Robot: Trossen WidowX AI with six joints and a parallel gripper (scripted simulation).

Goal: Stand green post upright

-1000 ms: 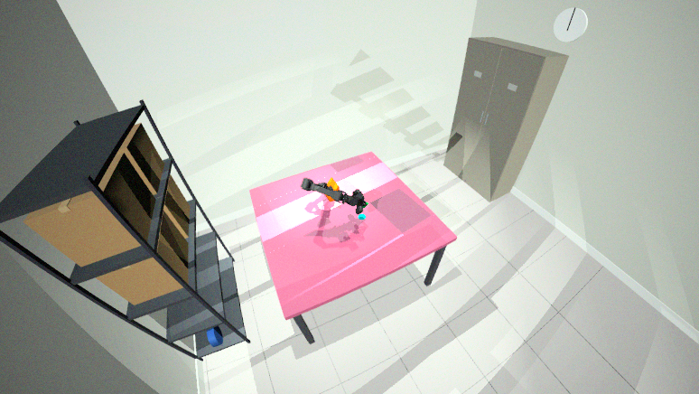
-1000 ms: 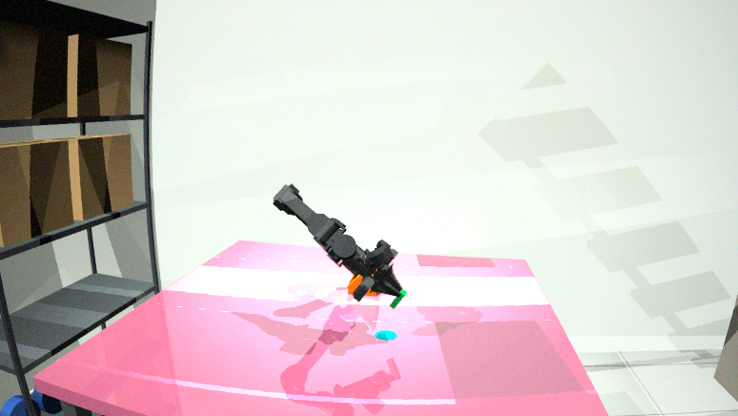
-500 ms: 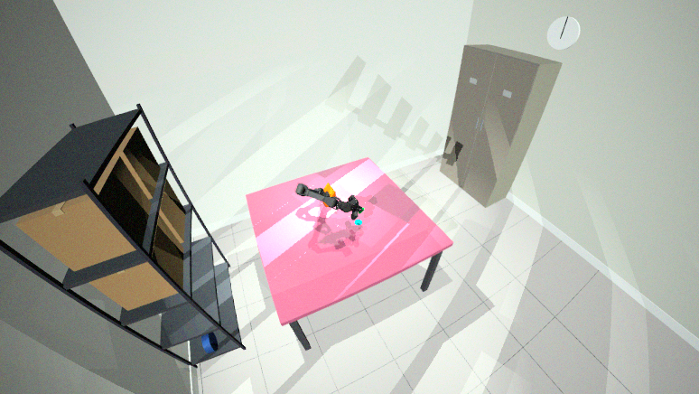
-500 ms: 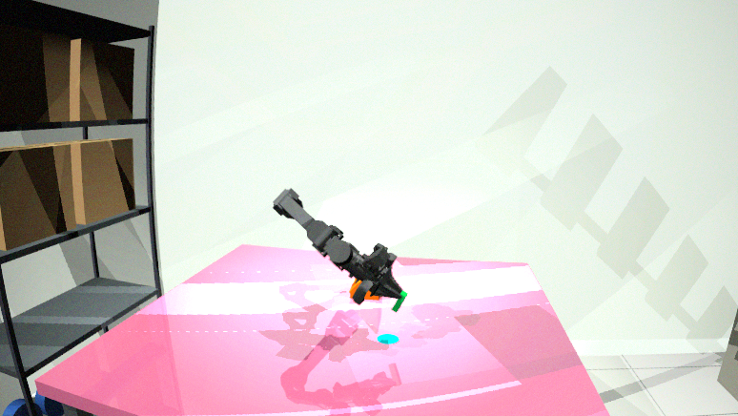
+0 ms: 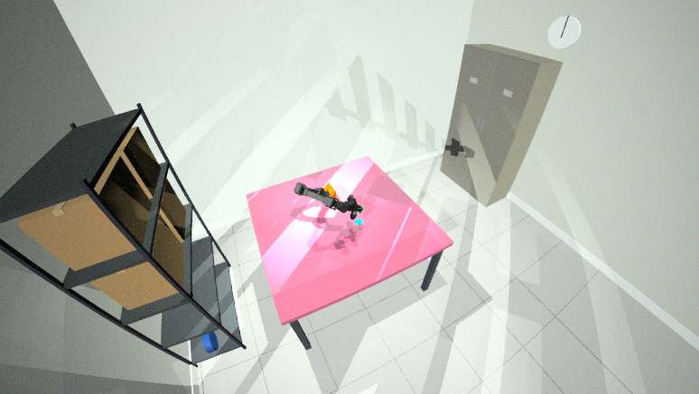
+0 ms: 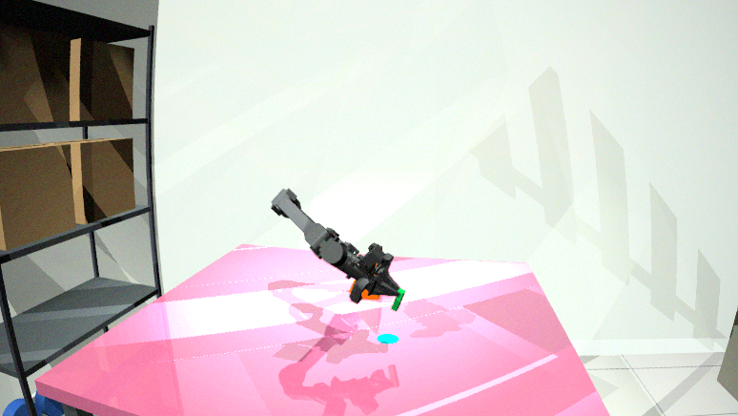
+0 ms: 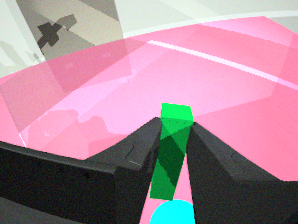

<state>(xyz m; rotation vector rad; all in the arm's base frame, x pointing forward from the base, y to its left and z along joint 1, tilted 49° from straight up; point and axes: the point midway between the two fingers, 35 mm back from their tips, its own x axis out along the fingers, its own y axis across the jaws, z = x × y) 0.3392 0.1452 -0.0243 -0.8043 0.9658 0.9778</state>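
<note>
The cyan circle is 140 mm below my gripper tip, 30 mm to the right of it and 10 mm behind it. From my gripper tip the other things lie so: green post (20 mm below, 10 mm to the right, 10 mm behind).
</note>
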